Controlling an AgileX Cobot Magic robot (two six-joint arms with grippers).
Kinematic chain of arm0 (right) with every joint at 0, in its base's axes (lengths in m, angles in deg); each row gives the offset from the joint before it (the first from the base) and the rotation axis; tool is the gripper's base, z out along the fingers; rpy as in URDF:
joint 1: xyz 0 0 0.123 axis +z
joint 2: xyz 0 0 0 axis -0.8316 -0.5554 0
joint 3: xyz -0.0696 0.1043 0.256 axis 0.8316 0.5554 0
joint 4: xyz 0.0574 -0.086 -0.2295 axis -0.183 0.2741 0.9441
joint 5: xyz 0 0 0 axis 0.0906 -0.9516 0.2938
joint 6: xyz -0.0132 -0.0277 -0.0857 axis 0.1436 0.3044 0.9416
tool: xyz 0 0 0 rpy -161.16 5.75 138.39
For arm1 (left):
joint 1: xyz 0 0 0.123 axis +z
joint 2: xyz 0 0 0 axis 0.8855 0.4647 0
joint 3: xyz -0.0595 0.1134 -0.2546 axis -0.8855 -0.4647 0
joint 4: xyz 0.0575 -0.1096 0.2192 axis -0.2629 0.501 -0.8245
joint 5: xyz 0 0 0 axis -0.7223 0.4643 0.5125
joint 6: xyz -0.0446 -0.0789 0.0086 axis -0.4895 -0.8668 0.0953
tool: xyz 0 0 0 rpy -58.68 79.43 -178.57
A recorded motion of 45 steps. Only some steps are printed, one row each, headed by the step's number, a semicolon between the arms.
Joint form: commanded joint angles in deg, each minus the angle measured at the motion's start. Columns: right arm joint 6, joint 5, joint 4, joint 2, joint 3, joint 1; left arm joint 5, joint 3, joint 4, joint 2, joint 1, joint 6.
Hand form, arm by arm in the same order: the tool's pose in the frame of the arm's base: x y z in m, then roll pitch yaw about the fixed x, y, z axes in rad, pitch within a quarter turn. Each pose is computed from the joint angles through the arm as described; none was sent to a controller.
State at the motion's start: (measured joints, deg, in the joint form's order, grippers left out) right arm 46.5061 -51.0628 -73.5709 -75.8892 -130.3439 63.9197; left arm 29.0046 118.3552 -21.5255 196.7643 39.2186 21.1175
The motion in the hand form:
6: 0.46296 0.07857 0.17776 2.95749 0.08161 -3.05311; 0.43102 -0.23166 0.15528 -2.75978 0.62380 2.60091
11: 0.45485 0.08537 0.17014 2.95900 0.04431 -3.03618; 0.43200 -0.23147 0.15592 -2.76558 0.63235 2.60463
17: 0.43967 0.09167 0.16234 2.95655 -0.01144 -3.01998; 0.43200 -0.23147 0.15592 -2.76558 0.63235 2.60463
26: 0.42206 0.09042 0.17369 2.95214 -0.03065 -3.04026; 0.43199 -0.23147 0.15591 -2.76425 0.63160 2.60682
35: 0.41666 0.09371 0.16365 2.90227 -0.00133 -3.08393; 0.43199 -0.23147 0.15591 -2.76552 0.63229 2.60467
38: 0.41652 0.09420 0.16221 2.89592 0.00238 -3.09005; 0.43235 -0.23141 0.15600 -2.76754 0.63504 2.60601
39: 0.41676 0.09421 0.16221 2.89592 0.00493 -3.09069; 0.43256 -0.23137 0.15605 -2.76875 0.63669 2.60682
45: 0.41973 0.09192 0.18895 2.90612 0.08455 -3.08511; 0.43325 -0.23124 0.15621 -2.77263 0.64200 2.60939
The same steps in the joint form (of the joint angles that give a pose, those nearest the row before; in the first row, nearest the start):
6: 1.22 -0.02 -0.48 1.24 0.18 -0.02; -0.79 0.00 0.66 3.75 -0.47 0.52
11: 1.22 -0.02 -0.49 1.73 2.81 0.95; -0.13 0.00 0.66 3.70 -0.47 0.52
17: 1.22 -0.02 -0.80 3.32 7.58 1.97; -0.13 0.00 0.66 3.70 -0.47 0.52
26: 0.00 -0.02 -1.15 7.59 12.71 2.13; -0.14 0.00 0.66 3.70 -0.47 0.41
35: 0.00 5.52 -4.63 8.64 17.21 2.13; -0.14 0.00 0.66 3.70 -0.47 0.52
38: 0.00 6.18 -5.08 8.64 17.60 2.13; 0.10 0.00 0.66 3.70 -0.47 0.52
39: 0.00 6.33 -5.08 8.64 17.60 2.13; 0.24 0.00 0.66 3.70 -0.47 0.52
45: 0.00 6.45 -3.89 11.30 15.90 1.99; 0.69 0.00 0.66 3.70 -0.47 0.52

